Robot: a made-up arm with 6 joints.
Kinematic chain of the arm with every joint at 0, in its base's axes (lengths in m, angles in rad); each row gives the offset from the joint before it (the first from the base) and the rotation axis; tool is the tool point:
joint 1: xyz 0 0 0.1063 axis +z
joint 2: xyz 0 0.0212 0 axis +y
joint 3: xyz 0 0 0.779 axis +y
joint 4: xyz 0 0 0.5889 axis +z
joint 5: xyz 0 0 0 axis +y
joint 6: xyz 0 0 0.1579 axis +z
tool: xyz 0 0 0
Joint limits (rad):
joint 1: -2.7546..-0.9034
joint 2: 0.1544..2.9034
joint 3: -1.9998..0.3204
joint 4: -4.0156..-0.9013
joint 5: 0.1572..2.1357
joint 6: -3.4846..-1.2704
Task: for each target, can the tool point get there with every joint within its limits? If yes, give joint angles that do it. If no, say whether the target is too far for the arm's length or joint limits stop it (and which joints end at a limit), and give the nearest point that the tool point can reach.
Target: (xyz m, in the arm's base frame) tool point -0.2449 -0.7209 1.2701
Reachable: yes | joints -1.9555 0.7083 -0.0405 -3.2846 1.4614 -2.4574
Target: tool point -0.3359 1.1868 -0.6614
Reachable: no: joint limits stop it (at a limit: joint 1, joint 2, joint 3) | nearest point -0.1421 0.0710 -1.1726 | short by 1.243 m
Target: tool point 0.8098 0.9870 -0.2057
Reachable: no: joint limits stop it (at a limit: joint 2, joint 3) | nearest point 0.3508 0.4276 0.5989 | short by 1.082 m
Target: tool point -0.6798 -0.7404 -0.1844
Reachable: yes | joints -2.2002 2.5436 -1.5946 -1.2878 1.0969 -1.8667
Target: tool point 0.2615 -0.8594 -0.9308
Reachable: yes | joints -1.1349 2.3947 -0.0097 -1.1974 1.5905 -2.9330
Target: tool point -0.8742 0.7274 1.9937
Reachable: no: too far | nearest point -0.2785 0.3282 1.3748 | short by 0.947 m
